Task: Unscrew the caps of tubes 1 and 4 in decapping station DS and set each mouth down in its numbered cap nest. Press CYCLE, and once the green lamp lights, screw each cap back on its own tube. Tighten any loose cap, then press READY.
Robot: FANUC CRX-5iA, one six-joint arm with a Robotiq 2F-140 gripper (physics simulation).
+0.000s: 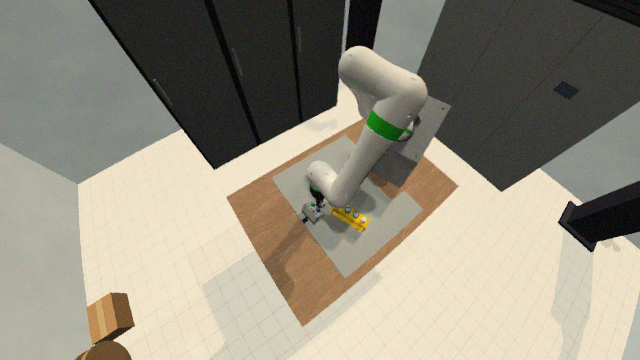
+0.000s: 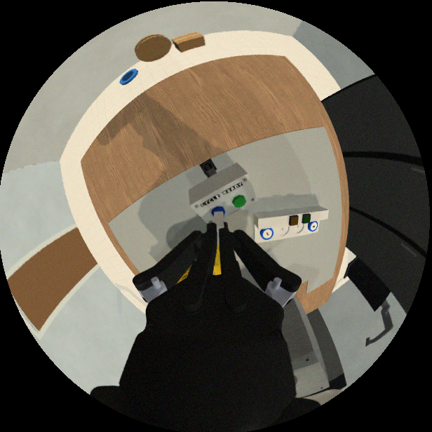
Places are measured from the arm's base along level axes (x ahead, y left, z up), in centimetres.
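Pixels of known places: gripper, fingertip midpoint: (image 1: pixel 319 208).
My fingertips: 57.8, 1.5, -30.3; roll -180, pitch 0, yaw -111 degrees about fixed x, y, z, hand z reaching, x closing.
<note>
For each thing: its middle in the pictures, then the offset to it from my fingertips, as dx, dy, dz. "*": a spot on its surface instead. Level surfaces: height alone.
- grey button box, body centre: (image 1: pixel 312 211) +3.2, -2.1, -4.3
- yellow decapping station, surface spot: (image 1: pixel 342 215) * -10.8, +9.8, -7.9
- white-topped end tube, body centre: (image 1: pixel 362 222) -15.6, +21.3, -2.3
- grey mat, surface height: dz -8.5
- wooden table, surface height: dz -8.8
My gripper (image 1: pixel 320 205) (image 2: pixel 218 218) is shut and empty. Its tips are at the blue CYCLE button (image 2: pixel 218 210) on the grey button box (image 1: pixel 312 213) (image 2: pixel 215 186); whether they touch it is hard to tell. The green READY button (image 2: pixel 239 201) is beside it. On the white cap nest block (image 2: pixel 291 236), blue-rimmed caps marked 1 (image 2: pixel 267 233) and 4 (image 2: pixel 313 226) sit at the two ends. Its amber lamp (image 2: pixel 294 220) and green lamp (image 2: pixel 306 218) look dark. The yellow decapping station (image 1: pixel 342 215) (image 2: pixel 184 274) holds two blue-capped tubes (image 1: pixel 348 210) (image 1: pixel 356 215) and a white-topped end tube (image 1: pixel 363 220); the arm hides its other end.
The button box and yellow station stand on a grey mat (image 1: pixel 345 260) (image 2: pixel 280 150) on the wooden table (image 1: pixel 305 305) (image 2: pixel 240 100). A black connector (image 2: pixel 208 167) sticks out behind the button box. The robot's grey base (image 1: pixel 432 125) is at the table's far side. Dark cabinets stand beyond.
</note>
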